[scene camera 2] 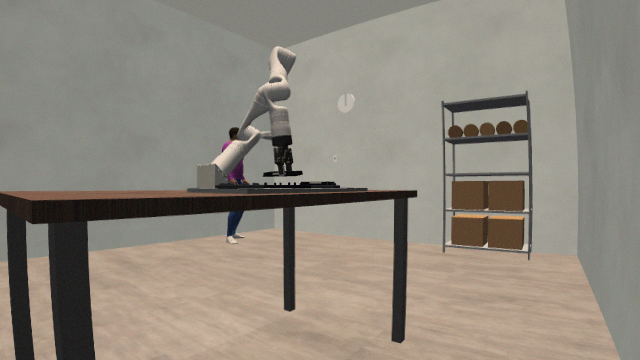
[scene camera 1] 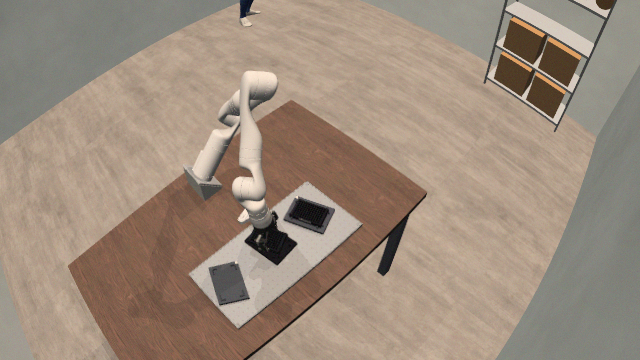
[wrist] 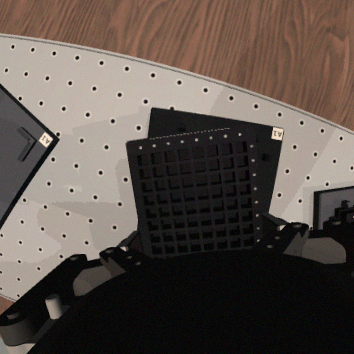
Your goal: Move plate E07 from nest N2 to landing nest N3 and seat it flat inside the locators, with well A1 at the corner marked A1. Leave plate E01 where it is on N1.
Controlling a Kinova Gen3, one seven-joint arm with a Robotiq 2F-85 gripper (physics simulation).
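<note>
My gripper (scene camera 1: 261, 242) (scene camera 2: 283, 171) (wrist: 200, 234) is shut on plate E07 (scene camera 1: 278, 243) (scene camera 2: 296, 173) (wrist: 197, 192), a black well plate, its fingers at two opposite sides. The plate hangs roughly level above nest N2 (scene camera 1: 278, 258) (wrist: 167, 120), with a gap to the board in scene camera 2. In the wrist view it is turned slightly relative to N2 and covers much of it. Landing nest N3 (scene camera 1: 228, 283) (wrist: 15, 170) is dark grey and empty; its A1 label (wrist: 45, 140) shows. Plate E01 (scene camera 1: 310, 212) sits on nest N1 (scene camera 1: 325, 226) (wrist: 327, 202). The hand hides part of E07's near edge.
The nests stand on a light perforated board (scene camera 1: 310, 255) (wrist: 100, 135) on the brown table (scene camera 1: 350, 165) (scene camera 2: 200, 205) (wrist: 175, 30). A person (scene camera 1: 245, 12) (scene camera 2: 235, 170) stands beyond the table. A shelf unit (scene camera 1: 550, 30) (scene camera 2: 485, 104) with boxes stands at the back right.
</note>
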